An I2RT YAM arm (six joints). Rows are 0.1 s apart.
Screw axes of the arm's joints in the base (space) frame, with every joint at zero. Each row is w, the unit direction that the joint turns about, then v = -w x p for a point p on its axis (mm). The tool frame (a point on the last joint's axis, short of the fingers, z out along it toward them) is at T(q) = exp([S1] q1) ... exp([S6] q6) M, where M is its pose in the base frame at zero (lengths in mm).
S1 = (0, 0, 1, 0, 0, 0)
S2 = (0, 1, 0, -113.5, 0, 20)
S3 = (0, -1, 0, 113.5, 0, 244)
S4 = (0, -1, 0, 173.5, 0, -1)
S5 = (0, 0, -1, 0, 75, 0)
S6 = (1, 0, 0, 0, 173.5, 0)
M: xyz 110.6 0 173.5 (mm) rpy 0 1.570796 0 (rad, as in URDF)
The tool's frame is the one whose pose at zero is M.
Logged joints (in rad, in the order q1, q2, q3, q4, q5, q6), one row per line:
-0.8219, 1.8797, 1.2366, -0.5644, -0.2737, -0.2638
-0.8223, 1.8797, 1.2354, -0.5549, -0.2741, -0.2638
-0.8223, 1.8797, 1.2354, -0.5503, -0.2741, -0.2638
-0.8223, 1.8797, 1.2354, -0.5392, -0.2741, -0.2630
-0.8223, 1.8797, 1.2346, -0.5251, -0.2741, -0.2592
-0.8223, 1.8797, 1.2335, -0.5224, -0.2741, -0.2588
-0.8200, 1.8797, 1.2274, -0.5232, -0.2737, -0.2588
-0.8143, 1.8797, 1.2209, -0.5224, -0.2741, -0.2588
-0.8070, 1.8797, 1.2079, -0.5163, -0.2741, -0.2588
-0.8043, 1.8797, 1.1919, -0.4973, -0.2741, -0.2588
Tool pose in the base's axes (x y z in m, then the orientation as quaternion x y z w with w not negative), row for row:
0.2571, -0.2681, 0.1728, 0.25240, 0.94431, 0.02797, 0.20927
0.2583, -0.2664, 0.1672, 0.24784, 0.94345, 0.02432, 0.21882
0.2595, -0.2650, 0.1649, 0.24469, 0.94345, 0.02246, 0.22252
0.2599, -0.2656, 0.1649, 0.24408, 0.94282, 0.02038, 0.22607
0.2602, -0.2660, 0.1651, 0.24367, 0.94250, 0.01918, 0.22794
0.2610, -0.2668, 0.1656, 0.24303, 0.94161, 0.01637, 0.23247
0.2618, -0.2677, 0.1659, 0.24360, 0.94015, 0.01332, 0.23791
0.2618, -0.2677, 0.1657, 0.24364, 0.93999, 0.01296, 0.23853
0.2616, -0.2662, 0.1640, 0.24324, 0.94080, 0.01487, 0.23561
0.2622, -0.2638, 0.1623, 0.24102, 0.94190, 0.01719, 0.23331
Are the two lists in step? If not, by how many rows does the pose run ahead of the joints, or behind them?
The pose runs 2 rows behind the joints: the pose in row i belongs to the joints in row i - 2.
